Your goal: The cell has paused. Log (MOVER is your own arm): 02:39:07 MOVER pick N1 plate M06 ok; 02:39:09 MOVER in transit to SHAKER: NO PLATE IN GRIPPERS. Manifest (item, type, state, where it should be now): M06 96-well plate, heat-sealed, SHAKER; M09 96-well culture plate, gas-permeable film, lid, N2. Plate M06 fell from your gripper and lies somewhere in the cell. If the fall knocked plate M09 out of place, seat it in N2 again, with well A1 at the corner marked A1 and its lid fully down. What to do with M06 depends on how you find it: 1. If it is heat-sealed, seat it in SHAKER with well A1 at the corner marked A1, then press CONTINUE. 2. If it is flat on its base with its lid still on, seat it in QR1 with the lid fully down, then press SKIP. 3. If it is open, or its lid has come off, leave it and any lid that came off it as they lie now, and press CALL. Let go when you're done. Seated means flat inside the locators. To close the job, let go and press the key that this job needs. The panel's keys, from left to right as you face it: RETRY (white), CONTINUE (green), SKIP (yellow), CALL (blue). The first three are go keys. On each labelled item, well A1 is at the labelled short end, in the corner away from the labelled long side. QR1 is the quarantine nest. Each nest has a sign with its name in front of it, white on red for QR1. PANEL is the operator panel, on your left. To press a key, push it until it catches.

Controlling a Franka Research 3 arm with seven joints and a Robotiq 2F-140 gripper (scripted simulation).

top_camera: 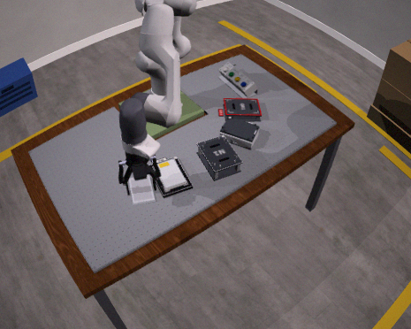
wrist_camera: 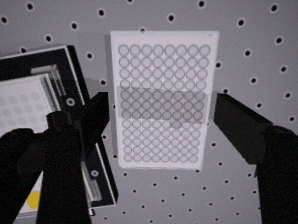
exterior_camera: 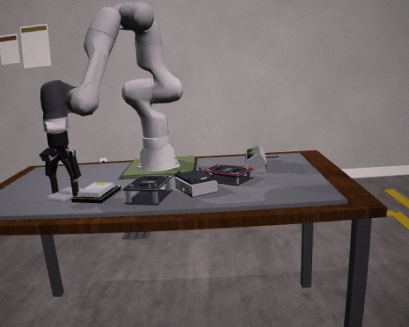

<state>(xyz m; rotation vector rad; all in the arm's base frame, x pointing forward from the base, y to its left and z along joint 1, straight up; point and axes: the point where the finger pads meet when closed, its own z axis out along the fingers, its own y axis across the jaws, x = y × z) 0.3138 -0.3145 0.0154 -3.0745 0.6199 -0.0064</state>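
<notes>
My hand is 2 cm above the heat-sealed plate. Also, from my hand: blue call key: 22 cm behind, 71 cm to the left, 4 cm above; yellow skip key: 27 cm behind, 71 cm to the left, 4 cm above; dark nest N1: 6 cm ahead, 33 cm to the left, 2 cm above.
</notes>
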